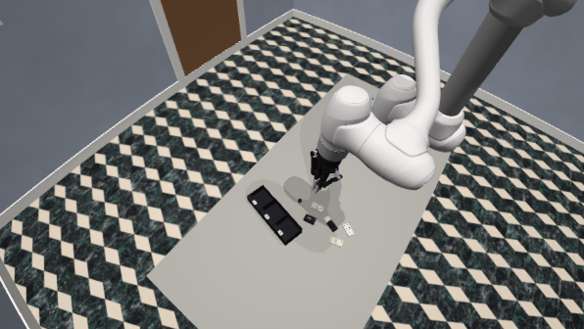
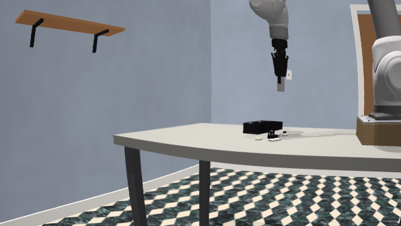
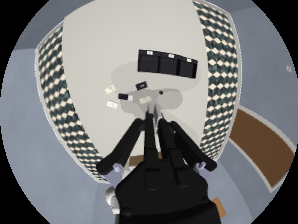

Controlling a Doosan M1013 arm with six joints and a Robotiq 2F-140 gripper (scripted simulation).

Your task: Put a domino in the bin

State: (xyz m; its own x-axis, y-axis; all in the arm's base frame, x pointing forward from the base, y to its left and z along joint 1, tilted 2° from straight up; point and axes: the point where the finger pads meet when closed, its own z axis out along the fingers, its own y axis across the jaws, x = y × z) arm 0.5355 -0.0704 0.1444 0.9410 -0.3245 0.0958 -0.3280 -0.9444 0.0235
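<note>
Right now my hand is 11 cm short of the black bin, 12 cm to the left of it and 20 cm above it. Also, from my hand: black round piece: 1 cm behind, 7 cm to the right, 22 cm below.
</note>
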